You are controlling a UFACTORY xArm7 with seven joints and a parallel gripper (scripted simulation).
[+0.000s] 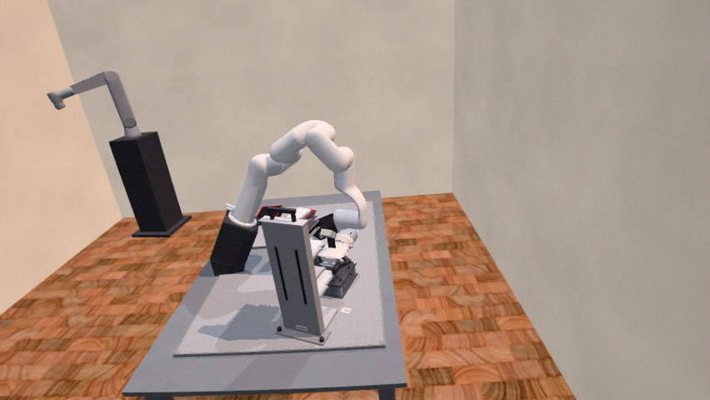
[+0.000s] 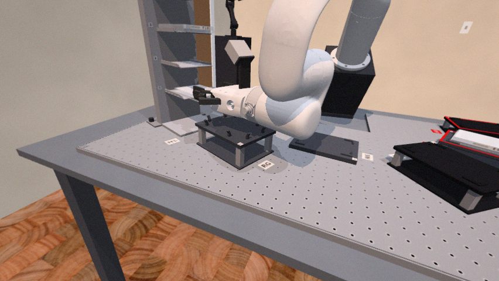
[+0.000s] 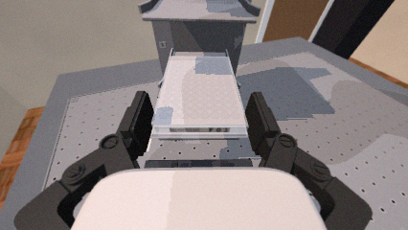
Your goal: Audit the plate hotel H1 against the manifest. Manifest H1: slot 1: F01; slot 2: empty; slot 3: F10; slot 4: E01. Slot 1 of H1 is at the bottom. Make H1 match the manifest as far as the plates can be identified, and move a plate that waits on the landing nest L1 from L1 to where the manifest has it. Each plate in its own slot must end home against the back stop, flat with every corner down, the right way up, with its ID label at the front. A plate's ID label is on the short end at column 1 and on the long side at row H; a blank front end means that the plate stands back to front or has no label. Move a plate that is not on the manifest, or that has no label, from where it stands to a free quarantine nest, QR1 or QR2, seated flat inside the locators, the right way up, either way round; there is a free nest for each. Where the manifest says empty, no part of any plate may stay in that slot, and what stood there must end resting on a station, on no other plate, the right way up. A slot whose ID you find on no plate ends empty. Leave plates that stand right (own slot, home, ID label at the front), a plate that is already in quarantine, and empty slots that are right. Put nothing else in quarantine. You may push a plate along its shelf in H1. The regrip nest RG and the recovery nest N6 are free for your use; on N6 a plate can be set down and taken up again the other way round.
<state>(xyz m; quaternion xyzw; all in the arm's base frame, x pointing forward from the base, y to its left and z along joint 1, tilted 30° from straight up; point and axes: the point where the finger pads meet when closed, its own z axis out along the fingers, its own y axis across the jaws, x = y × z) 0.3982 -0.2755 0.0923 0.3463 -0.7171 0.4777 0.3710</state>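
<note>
Right now the white plate is 1 cm behind my hand, 5 cm to the right of it and 2 cm below it. Also, from my hand: plate hotel H1: 4 cm behind, 17 cm to the right, 8 cm above; then regrip nest RG: 2 cm ahead, 9 cm to the left, 8 cm below; then black plate: 2 cm behind, 10 cm to the right, 22 cm above.
</note>
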